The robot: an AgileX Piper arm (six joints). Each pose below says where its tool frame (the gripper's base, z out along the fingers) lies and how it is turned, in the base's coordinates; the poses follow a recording.
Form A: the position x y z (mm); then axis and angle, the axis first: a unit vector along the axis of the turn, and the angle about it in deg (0 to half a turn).
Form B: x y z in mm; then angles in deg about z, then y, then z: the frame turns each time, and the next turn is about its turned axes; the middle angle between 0 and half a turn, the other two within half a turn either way. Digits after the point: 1 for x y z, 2 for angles.
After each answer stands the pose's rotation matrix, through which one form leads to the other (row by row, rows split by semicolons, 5 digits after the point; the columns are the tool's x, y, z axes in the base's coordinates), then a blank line. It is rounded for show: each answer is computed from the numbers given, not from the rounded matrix.
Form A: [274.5, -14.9, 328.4, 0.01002, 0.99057, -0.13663, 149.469]
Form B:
[274.5, -14.9, 328.4, -27.17, 145.75, -26.01]
-0.86117 0.08788 0.50067; -0.05093 0.96507 -0.25701; -0.50576 -0.24683 -0.82661

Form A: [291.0, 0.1, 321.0, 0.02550, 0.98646, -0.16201, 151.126]
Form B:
[291.0, 0.1, 321.0, -33.66, 145.74, -30.70]
-0.87446 0.12541 0.46860; -0.03105 0.94955 -0.31208; -0.48410 -0.28745 -0.82645

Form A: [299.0, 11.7, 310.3, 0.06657, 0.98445, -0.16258, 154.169]
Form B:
[299.0, 11.7, 310.3, -39.20, 148.20, -31.47]
-0.89166 0.19536 0.40838; 0.05368 0.94136 -0.33312; -0.44951 -0.27510 -0.84986

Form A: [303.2, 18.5, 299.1, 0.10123, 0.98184, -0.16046, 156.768]
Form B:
[303.2, 18.5, 299.1, -43.86, 150.40, -32.09]
-0.89925 0.25402 0.35612; 0.12743 0.93093 -0.34225; -0.41846 -0.26239 -0.86951

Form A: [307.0, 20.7, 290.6, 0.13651, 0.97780, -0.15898, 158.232]
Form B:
[307.0, 20.7, 290.6, -47.53, 151.64, -31.64]
-0.89275 0.31640 0.32076; 0.19848 0.91531 -0.35044; -0.40447 -0.24919 -0.87995

